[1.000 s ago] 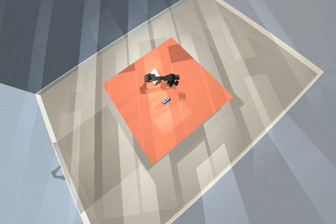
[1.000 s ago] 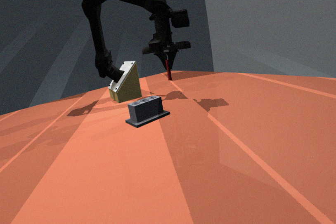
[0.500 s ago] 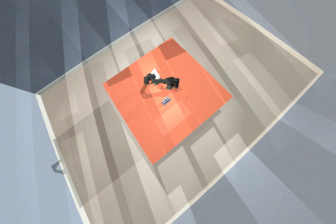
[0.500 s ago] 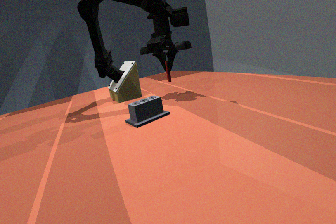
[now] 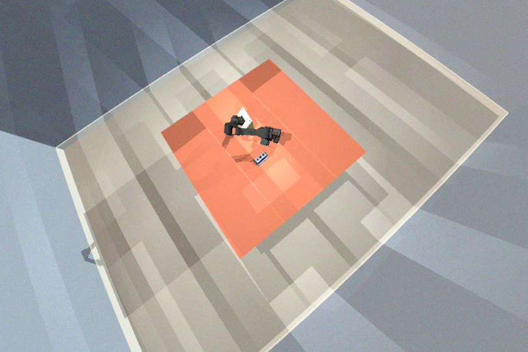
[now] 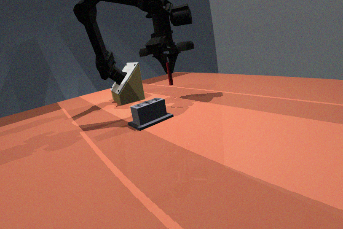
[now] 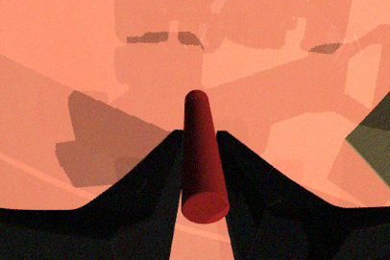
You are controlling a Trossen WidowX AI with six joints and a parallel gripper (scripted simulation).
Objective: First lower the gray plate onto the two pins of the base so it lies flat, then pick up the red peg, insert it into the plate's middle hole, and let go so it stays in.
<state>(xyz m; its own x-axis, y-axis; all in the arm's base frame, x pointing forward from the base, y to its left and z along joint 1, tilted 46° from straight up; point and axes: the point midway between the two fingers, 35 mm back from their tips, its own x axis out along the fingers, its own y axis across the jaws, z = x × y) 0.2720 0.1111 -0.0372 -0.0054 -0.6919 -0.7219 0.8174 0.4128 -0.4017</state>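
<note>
The gray plate lies 130 mm to the right of my gripper tip, 80 mm ahead of it and 70 mm below it. From my gripper tip the other things lie so: dark base 130 mm to the right, 110 mm below, 80 mm ahead; red peg right at my gripper tip.
</note>
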